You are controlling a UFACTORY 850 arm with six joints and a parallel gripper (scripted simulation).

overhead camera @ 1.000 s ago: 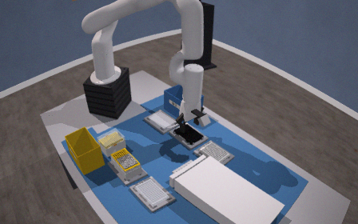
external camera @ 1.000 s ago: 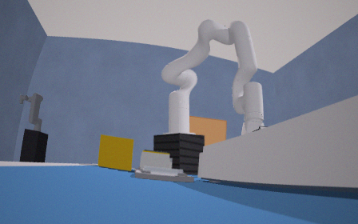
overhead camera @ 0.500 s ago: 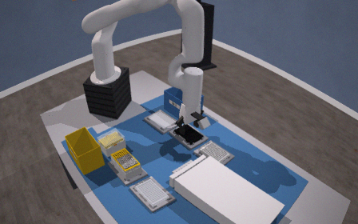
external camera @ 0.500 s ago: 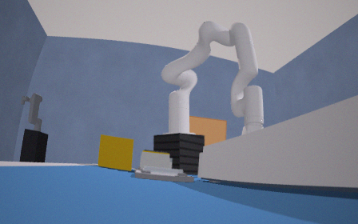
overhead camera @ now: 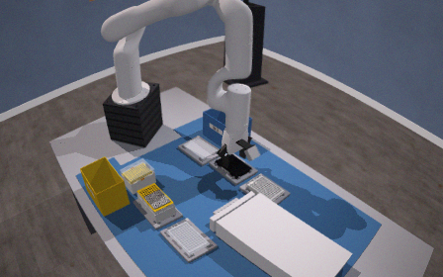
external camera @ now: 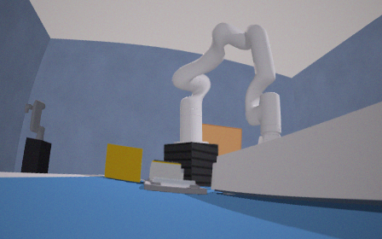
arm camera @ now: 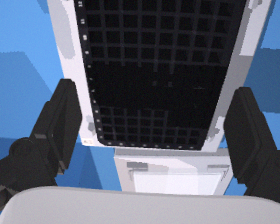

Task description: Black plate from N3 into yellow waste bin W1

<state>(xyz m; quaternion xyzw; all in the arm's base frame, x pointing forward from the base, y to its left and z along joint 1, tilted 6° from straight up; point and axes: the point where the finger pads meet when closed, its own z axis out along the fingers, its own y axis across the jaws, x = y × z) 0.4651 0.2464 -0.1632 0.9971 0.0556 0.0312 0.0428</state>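
The black plate is 3 cm below my hand. The rest, counted from my hand: yellow-rimmed tip box (38 cm to the right, 5 cm ahead, 1 cm above); blue bin (20 cm behind, 10 cm to the left, 1 cm below); grey nest (4 cm below).
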